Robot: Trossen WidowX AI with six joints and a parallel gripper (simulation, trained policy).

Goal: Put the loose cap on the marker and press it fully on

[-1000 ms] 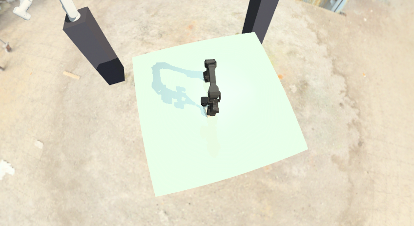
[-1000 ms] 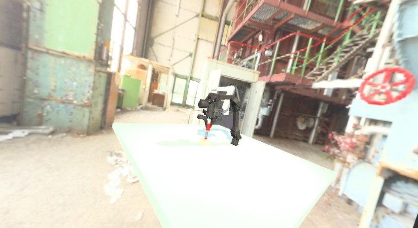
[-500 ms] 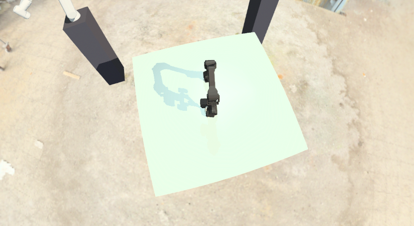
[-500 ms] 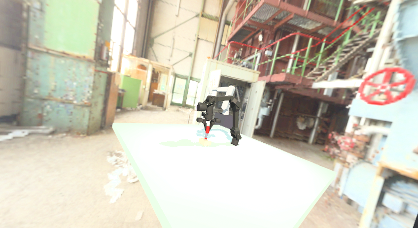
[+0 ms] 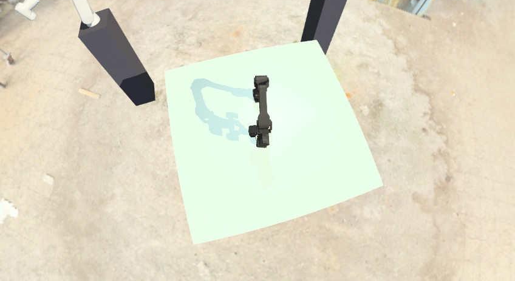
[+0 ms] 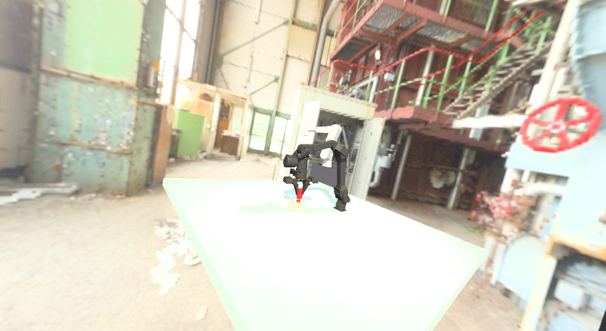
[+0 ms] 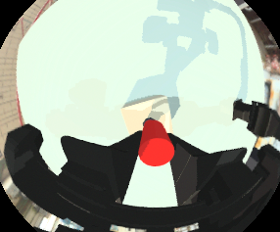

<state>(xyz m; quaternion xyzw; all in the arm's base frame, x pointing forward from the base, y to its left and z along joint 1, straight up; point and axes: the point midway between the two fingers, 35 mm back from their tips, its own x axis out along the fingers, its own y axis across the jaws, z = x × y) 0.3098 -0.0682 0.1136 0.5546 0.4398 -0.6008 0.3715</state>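
My gripper tip is 6 cm above the holder block. Also, from my gripper tip: red cap (1 cm above).
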